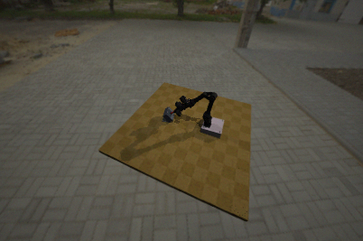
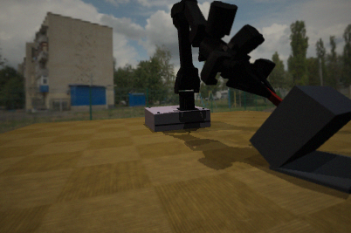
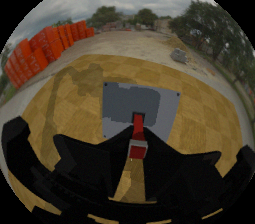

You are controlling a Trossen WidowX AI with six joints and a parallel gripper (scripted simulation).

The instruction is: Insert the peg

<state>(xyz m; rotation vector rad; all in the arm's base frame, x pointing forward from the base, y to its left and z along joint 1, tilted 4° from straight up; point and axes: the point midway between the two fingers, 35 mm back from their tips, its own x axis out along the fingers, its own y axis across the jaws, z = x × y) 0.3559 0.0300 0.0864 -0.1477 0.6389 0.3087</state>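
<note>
The dark sloped panel lies 5 cm below my gripper tip, 5 cm ahead of it and 2 cm to the left of it. From my gripper tip the other things lie so: red peg: 1 cm behind, 1 cm above; flat panel foot: 10 cm below, 7 cm ahead, 2 cm to the left.
</note>
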